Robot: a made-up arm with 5 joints. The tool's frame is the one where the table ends. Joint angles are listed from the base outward.
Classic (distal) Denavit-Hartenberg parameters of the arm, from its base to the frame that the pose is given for. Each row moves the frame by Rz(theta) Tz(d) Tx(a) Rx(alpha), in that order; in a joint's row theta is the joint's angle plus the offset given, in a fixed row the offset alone. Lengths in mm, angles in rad.
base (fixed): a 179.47; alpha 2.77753; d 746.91; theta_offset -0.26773
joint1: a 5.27; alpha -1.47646; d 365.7; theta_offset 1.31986
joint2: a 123; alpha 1.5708; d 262.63; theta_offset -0.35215
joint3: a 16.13; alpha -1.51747; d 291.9; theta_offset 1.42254
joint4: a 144.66; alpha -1.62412; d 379.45; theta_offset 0
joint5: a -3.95; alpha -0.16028; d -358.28; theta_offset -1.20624
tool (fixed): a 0; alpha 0; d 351.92; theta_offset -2.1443
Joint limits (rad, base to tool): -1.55..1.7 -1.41..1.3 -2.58..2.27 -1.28..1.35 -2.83..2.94
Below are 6 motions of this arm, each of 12 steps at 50 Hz.
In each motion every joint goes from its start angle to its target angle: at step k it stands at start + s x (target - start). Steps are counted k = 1, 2, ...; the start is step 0. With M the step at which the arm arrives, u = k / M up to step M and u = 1 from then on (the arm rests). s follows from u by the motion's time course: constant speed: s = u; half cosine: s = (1 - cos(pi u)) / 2; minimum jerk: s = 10 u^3 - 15 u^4 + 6 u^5.
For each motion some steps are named. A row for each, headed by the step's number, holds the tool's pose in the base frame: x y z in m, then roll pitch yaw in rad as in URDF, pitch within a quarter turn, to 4 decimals.
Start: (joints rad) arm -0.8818 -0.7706 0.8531 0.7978 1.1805
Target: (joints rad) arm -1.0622 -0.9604 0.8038 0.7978 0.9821
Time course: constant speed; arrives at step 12
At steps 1, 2, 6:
1: -0.1673 -0.0846 0.4944 1.7726 0.1851 1.3078
2: -0.1675 -0.0900 0.5021 1.7893 0.1914 1.3258
6: -0.1659 -0.1124 0.5329 1.8565 0.2145 1.4005

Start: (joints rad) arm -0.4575 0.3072 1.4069 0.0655 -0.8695
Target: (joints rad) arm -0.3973 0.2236 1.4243 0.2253 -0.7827
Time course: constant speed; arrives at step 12
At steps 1, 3, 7, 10, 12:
1: 0.0939 -0.0581 0.0571 0.0723 -0.3578 -1.9006
3: 0.0955 -0.0529 0.0638 0.0399 -0.3341 -1.8963
7: 0.0993 -0.0432 0.0776 -0.0223 -0.2840 -1.8899
10: 0.1027 -0.0368 0.0881 -0.0665 -0.2441 -1.8873
12: 0.1052 -0.0328 0.0952 -0.0950 -0.2166 -1.8865

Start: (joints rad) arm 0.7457 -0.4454 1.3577 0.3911 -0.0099
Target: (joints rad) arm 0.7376 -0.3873 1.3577 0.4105 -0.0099
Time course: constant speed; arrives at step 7
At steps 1, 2, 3, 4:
1: 0.3460 0.0148 0.2760 0.3808 0.6411 -1.9318
2: 0.3452 0.0135 0.2741 0.3768 0.6361 -1.9342
3: 0.3444 0.0122 0.2722 0.3729 0.6311 -1.9366
4: 0.3436 0.0109 0.2703 0.3691 0.6261 -1.9390

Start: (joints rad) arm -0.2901 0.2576 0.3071 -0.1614 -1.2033
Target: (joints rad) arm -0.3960 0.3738 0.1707 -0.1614 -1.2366
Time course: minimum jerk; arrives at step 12
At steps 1, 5, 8, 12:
1: -0.3370 -0.0670 0.0326 0.1515 -0.3756 -1.2814
5: -0.3578 -0.1095 0.0334 0.1300 -0.4023 -1.2014
8: -0.3801 -0.1677 0.0368 0.0982 -0.4342 -1.0951
12: -0.3887 -0.1962 0.0393 0.0818 -0.4482 -1.0438

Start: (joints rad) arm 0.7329 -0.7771 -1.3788 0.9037 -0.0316
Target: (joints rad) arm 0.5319 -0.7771 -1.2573 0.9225 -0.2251
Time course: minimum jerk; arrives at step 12
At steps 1, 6, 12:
1: -0.3186 0.1204 -0.0397 -0.1355 -0.0973 0.5734
6: -0.3639 0.1014 -0.0056 -0.0733 -0.0759 0.5238
12: -0.4062 0.0775 0.0316 -0.0180 -0.0404 0.4751

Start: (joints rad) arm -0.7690 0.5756 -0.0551 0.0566 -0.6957
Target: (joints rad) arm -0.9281 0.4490 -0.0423 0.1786 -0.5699
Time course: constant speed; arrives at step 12
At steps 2, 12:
2: -0.3642 -0.5439 0.1684 -0.4139 -0.1412 0.1753
12: -0.3493 -0.5655 0.2163 -0.3687 0.0629 0.3259

